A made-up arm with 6 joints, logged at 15 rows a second.
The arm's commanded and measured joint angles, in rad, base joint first. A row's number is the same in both.
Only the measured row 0 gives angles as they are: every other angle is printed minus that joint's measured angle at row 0.
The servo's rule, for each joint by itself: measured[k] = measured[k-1] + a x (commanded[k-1-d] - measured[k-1]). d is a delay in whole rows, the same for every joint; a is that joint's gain. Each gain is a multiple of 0.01, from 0.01 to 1. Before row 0 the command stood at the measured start. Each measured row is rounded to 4 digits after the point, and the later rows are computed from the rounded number. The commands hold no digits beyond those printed.
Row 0, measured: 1.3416, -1.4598, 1.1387, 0.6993, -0.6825, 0.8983
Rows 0 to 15, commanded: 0.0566, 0.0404, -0.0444, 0.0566, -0.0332, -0.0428; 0.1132, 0.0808, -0.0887, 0.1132, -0.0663, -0.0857; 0.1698, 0.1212, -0.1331, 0.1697, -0.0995, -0.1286; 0.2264, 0.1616, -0.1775, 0.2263, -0.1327, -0.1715; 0.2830, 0.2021, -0.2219, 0.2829, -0.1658, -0.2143; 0.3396, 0.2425, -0.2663, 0.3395, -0.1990, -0.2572; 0.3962, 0.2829, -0.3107, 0.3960, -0.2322, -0.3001; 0.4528, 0.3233, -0.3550, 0.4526, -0.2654, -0.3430; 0.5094, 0.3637, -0.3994, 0.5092, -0.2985, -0.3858; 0.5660, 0.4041, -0.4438, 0.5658, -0.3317, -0.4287; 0.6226, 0.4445, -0.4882, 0.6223, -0.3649, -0.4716; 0.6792, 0.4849, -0.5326, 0.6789, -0.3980, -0.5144; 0.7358, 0.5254, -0.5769, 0.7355, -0.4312, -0.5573; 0.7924, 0.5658, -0.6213, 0.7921, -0.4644, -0.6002; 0.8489, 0.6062, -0.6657, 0.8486, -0.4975, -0.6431; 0.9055, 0.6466, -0.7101, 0.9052, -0.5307, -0.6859
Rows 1 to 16, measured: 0.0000, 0.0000, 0.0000, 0.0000, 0.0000, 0.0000; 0.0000, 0.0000, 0.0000, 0.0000, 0.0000, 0.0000; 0.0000, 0.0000, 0.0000, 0.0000, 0.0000, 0.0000; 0.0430, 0.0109, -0.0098, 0.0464, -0.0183, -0.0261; 0.0964, 0.0298, -0.0272, 0.1012, -0.0447, -0.0625; 0.1522, 0.0545, -0.0505, 0.1574, -0.0748, -0.1028; 0.2086, 0.0834, -0.0784, 0.2139, -0.1066, -0.1447; 0.2651, 0.1154, -0.1100, 0.2705, -0.1392, -0.1872; 0.3217, 0.1497, -0.1444, 0.3271, -0.1721, -0.2299; 0.3783, 0.1857, -0.1810, 0.3836, -0.2052, -0.2727; 0.4349, 0.2229, -0.2193, 0.4402, -0.2383, -0.3156; 0.4915, 0.2609, -0.2589, 0.4968, -0.2714, -0.3584; 0.5481, 0.2996, -0.2996, 0.5534, -0.3046, -0.4013; 0.6047, 0.3387, -0.3411, 0.6099, -0.3378, -0.4442; 0.6613, 0.3782, -0.3832, 0.6665, -0.3709, -0.4870; 0.7179, 0.4179, -0.4258, 0.7231, -0.4041, -0.5299
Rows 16 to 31, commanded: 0.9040, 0.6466, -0.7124, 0.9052, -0.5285, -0.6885; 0.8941, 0.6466, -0.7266, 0.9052, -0.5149, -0.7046; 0.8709, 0.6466, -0.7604, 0.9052, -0.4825, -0.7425; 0.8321, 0.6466, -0.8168, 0.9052, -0.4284, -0.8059; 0.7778, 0.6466, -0.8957, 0.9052, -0.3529, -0.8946; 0.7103, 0.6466, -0.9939, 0.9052, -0.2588, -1.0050; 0.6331, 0.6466, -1.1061, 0.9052, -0.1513, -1.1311; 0.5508, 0.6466, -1.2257, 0.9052, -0.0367, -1.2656; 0.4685, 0.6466, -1.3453, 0.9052, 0.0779, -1.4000; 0.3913, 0.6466, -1.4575, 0.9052, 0.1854, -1.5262; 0.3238, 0.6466, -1.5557, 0.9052, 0.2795, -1.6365; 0.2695, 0.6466, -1.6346, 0.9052, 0.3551, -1.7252; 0.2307, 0.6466, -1.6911, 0.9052, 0.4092, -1.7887; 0.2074, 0.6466, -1.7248, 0.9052, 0.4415, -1.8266; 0.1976, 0.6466, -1.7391, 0.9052, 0.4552, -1.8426; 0.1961, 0.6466, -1.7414, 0.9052, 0.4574, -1.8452
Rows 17 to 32, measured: 0.7745, 0.4578, -0.4688, 0.7797, -0.4373, -0.5728; 0.8310, 0.4979, -0.5121, 0.8362, -0.4704, -0.6157; 0.8876, 0.5380, -0.5557, 0.8928, -0.5036, -0.6585; 0.9001, 0.5673, -0.5902, 0.9030, -0.5173, -0.6768; 0.8955, 0.5887, -0.6202, 0.9048, -0.5160, -0.6938; 0.8768, 0.6043, -0.6510, 0.9051, -0.4976, -0.7235; 0.8428, 0.6157, -0.6875, 0.9052, -0.4595, -0.7738; 0.7934, 0.6240, -0.7333, 0.9052, -0.4009, -0.8475; 0.7302, 0.6301, -0.7906, 0.9052, -0.3227, -0.9436; 0.6564, 0.6346, -0.8600, 0.9052, -0.2284, -1.0580; 0.5761, 0.6378, -0.9405, 0.9052, -0.1230, -1.1846; 0.4943, 0.6402, -1.0296, 0.9052, -0.0125, -1.3160; 0.4160, 0.6419, -1.1237, 0.9052, 0.0963, -1.4442; 0.3459, 0.6432, -1.2187, 0.9052, 0.1971, -1.5615; 0.2878, 0.6441, -1.3102, 0.9052, 0.2840, -1.6614; 0.2444, 0.6448, -1.3940, 0.9052, 0.3529, -1.7391
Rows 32 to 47, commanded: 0.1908, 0.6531, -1.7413, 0.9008, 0.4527, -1.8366; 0.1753, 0.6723, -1.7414, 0.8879, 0.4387, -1.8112; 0.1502, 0.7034, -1.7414, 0.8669, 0.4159, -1.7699; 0.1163, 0.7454, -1.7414, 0.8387, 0.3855, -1.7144; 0.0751, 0.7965, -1.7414, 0.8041, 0.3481, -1.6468; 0.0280, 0.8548, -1.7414, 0.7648, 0.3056, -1.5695; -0.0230, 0.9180, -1.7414, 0.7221, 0.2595, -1.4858; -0.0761, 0.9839, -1.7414, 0.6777, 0.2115, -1.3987; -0.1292, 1.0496, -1.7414, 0.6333, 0.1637, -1.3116; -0.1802, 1.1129, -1.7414, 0.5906, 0.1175, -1.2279; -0.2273, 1.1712, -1.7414, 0.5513, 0.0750, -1.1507; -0.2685, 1.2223, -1.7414, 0.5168, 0.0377, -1.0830; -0.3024, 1.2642, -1.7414, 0.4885, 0.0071, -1.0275; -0.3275, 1.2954, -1.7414, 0.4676, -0.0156, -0.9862; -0.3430, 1.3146, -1.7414, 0.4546, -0.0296, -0.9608; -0.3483, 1.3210, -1.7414, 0.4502, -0.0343, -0.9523
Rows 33 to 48, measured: 0.2163, 0.6453, -1.4668, 0.9052, 0.4016, -1.7925; 0.2021, 0.6457, -1.5267, 0.9052, 0.4311, -1.8231; 0.1975, 0.6459, -1.5739, 0.9052, 0.4456, -1.8366; 0.1924, 0.6478, -1.6107, 0.9016, 0.4495, -1.8366; 0.1794, 0.6544, -1.6395, 0.8904, 0.4436, -1.8211; 0.1572, 0.6676, -1.6619, 0.8711, 0.4284, -1.7899; 0.1261, 0.6886, -1.6794, 0.8445, 0.4048, -1.7438; 0.0873, 0.7177, -1.6930, 0.8114, 0.3736, -1.6846; 0.0422, 0.7547, -1.7036, 0.7732, 0.3362, -1.6144; -0.0074, 0.7988, -1.7119, 0.7313, 0.2940, -1.5360; -0.0596, 0.8488, -1.7184, 0.6873, 0.2486, -1.4522; -0.1125, 0.9030, -1.7235, 0.6430, 0.2019, -1.3664; -0.1640, 0.9597, -1.7274, 0.6000, 0.1555, -1.2819; -0.2121, 1.0168, -1.7305, 0.5601, 0.1112, -1.2019; -0.2550, 1.0723, -1.7329, 0.5246, 0.0708, -1.1294; -0.2910, 1.1241, -1.7348, 0.4950, 0.0358, -1.0672
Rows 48 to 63, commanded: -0.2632, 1.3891, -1.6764, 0.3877, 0.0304, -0.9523; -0.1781, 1.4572, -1.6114, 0.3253, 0.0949, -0.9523; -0.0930, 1.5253, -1.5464, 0.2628, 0.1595, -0.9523; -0.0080, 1.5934, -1.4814, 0.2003, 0.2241, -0.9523; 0.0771, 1.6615, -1.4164, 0.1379, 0.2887, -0.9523; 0.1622, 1.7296, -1.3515, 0.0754, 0.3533, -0.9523; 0.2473, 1.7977, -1.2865, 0.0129, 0.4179, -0.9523; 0.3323, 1.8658, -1.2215, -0.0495, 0.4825, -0.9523; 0.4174, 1.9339, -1.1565, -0.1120, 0.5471, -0.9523; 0.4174, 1.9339, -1.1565, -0.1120, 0.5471, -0.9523; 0.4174, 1.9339, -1.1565, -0.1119, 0.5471, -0.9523; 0.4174, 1.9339, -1.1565, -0.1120, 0.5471, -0.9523; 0.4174, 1.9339, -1.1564, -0.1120, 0.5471, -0.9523; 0.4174, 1.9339, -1.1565, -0.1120, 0.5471, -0.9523; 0.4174, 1.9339, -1.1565, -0.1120, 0.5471, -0.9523; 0.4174, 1.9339, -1.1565, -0.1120, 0.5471, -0.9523
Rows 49 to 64, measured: -0.3187, 1.1704, -1.7363, 0.4725, 0.0075, -1.0178; -0.3372, 1.2093, -1.7374, 0.4578, -0.0129, -0.9830; -0.3456, 1.2395, -1.7383, 0.4516, -0.0247, -0.9643; -0.2830, 1.2799, -1.7247, 0.3992, 0.0056, -0.9570; -0.2033, 1.3278, -1.6998, 0.3386, 0.0547, -0.9541; -0.1195, 1.3811, -1.6661, 0.2764, 0.1123, -0.9530; -0.0348, 1.4384, -1.6255, 0.2140, 0.1738, -0.9526; 0.0502, 1.4986, -1.5795, 0.1516, 0.2370, -0.9524; 0.1353, 1.5610, -1.5293, 0.0891, 0.3010, -0.9523; 0.2204, 1.6249, -1.4759, 0.0266, 0.3653, -0.9523; 0.3054, 1.6899, -1.4199, -0.0358, 0.4298, -0.9523; 0.3905, 1.7558, -1.3620, -0.0983, 0.4943, -0.9523; 0.4109, 1.8039, -1.3168, -0.1095, 0.5233, -0.9523; 0.4158, 1.8390, -1.2815, -0.1115, 0.5364, -0.9523; 0.4170, 1.8646, -1.2540, -0.1119, 0.5423, -0.9523; 0.4173, 1.8833, -1.2325, -0.1120, 0.5449, -0.9523
